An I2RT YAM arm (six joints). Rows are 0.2 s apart.
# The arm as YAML. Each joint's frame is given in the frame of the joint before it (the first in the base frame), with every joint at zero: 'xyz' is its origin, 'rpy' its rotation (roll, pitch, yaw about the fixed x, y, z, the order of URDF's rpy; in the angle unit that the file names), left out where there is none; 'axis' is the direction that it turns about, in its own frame. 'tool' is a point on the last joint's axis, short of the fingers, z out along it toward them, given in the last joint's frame.
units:
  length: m
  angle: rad
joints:
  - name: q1
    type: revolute
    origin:
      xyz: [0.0, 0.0, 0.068]
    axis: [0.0, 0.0, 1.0]
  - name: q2
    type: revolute
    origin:
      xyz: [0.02, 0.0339, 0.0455]
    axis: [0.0, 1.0, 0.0]
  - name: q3
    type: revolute
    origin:
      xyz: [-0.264, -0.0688, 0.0]
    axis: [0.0, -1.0, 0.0]
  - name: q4
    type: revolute
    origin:
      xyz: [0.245, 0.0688, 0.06]
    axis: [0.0, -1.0, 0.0]
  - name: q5
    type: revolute
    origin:
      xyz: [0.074, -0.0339, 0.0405]
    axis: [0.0, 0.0, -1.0]
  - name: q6
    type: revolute
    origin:
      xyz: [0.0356, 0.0, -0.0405]
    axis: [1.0, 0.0, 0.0]
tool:
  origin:
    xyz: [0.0, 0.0, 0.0]
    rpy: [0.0, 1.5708, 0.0]
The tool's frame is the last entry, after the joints.
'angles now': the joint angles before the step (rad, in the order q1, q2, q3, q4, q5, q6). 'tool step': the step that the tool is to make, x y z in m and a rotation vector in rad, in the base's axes. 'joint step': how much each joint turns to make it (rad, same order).
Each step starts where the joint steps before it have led.
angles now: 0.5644, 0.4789, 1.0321, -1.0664, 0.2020, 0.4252
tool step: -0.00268, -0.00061, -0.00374, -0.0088, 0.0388, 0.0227
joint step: -0.0001, -0.0022, 0.0000, -0.0397, -0.0264, -0.0001
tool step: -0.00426, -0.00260, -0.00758, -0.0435, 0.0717, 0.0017
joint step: 0.0000, 0.0003, 0.0000, -0.0835, -0.0023, 0.0004
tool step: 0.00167, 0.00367, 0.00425, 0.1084, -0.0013, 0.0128
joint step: 0.0001, 0.0001, 0.0000, 0.0496, -0.0624, 0.0679
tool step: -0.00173, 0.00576, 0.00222, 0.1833, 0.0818, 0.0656
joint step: 0.0000, -0.0001, 0.0000, 0.0251, -0.1630, 0.1313
